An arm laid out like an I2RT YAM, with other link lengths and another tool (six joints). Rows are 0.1 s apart.
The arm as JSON. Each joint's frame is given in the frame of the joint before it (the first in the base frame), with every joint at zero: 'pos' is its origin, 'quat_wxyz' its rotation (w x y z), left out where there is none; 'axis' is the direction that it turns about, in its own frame. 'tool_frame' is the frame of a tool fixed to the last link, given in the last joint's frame.
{
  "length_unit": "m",
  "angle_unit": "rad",
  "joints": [
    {
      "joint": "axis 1",
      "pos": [
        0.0,
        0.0,
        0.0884
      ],
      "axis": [
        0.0,
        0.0,
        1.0
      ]
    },
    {
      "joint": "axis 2",
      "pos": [
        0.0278,
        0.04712,
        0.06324
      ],
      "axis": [
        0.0,
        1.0,
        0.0
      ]
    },
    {
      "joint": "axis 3",
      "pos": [
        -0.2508,
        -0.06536,
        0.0
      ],
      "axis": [
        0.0,
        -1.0,
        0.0
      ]
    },
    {
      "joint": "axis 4",
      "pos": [
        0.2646,
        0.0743,
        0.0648
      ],
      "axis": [
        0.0,
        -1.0,
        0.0
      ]
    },
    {
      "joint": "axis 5",
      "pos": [
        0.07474,
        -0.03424,
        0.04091
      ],
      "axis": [
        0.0,
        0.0,
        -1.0
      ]
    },
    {
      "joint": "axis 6",
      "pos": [
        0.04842,
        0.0,
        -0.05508
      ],
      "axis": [
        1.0,
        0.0,
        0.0
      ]
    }
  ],
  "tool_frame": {
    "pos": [
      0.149,
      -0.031,
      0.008
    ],
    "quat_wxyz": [
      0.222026,
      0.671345,
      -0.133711,
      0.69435
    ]
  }
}
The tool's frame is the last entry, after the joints.
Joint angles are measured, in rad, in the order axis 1, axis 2, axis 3, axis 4, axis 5, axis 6. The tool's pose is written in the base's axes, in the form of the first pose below.
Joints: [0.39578 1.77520 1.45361 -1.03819 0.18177 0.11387]
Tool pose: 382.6 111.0 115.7 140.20 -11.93 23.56
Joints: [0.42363 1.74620 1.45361 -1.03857 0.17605 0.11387]
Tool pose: 379.7 123.0 126.0 140.50 -13.58 25.16
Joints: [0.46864 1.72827 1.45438 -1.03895 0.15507 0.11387]
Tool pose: 372.8 143.9 131.5 141.69 -14.64 27.75
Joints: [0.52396 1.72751 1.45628 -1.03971 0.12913 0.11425]
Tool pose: 362.4 168.9 130.9 143.18 -14.78 30.90
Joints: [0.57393 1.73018 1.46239 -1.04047 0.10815 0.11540]
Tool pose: 352.7 191.1 130.8 144.39 -14.96 33.69
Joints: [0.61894 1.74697 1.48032 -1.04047 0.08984 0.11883]
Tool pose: 345.4 212.3 129.5 145.49 -15.05 36.07
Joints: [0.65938 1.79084 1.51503 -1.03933 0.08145 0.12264]
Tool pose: 342.4 232.6 124.0 146.04 -14.62 38.16
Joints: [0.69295 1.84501 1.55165 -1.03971 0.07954 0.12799]
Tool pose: 340.4 249.4 114.7 146.23 -13.62 39.77
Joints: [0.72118 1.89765 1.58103 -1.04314 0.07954 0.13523]
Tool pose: 336.9 262.1 103.1 146.32 -12.12 40.97
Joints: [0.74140 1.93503 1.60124 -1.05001 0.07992 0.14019]
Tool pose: 333.0 270.1 94.3 146.34 -10.76 41.84
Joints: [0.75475 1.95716 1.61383 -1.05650 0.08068 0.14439]
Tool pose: 329.8 274.7 89.0 146.33 -9.86 42.36
